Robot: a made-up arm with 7 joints. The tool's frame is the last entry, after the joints.
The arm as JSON. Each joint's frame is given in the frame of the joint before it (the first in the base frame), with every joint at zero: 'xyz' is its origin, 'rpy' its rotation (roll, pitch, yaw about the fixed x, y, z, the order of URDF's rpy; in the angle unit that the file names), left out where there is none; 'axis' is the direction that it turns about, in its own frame. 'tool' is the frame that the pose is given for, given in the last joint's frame.
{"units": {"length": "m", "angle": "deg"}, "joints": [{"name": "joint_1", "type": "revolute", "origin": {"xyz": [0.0, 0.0, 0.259], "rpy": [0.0, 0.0, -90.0]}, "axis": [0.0, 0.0, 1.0]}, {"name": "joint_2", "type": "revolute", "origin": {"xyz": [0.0, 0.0, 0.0], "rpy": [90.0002, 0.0, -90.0]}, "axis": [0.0, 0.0, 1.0]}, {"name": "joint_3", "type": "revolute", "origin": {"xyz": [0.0, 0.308, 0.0], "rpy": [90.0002, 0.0, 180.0]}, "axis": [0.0, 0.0, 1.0]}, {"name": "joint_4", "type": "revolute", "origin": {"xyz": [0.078, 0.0, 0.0], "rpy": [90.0, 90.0, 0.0]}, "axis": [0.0, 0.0, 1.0]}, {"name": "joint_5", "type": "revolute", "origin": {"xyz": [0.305, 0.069, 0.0], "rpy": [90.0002, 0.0, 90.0]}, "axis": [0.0, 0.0, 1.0]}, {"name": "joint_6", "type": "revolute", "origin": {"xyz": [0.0, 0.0, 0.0], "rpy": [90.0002, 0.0, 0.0]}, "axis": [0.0, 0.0, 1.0]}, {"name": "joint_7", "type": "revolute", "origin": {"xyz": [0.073, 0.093, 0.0], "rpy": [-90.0, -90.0, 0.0]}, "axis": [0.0, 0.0, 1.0]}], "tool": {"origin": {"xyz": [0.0, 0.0, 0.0], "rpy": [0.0, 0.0, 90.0]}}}
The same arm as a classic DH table. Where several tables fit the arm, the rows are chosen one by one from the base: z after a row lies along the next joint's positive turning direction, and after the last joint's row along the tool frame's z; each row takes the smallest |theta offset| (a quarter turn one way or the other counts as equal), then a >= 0, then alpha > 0; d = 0 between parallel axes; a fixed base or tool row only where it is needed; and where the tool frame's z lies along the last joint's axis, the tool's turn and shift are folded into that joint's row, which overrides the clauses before.
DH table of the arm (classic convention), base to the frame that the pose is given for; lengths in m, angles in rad. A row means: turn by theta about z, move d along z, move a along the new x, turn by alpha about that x. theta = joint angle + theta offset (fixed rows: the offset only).
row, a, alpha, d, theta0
joint_1, 0, -1.5708, 0.259, 0
joint_2, 0, 1.5708, 0, 0
joint_3, 0.078, 1.5708, 0.308, 0
joint_4, 0.069, 1.5708, 0, 0
joint_5, 0, 1.5708, 0.305, 0
joint_6, 0.073, -1.5708, 0, 0
joint_7, 0, 0, 0.093, 0

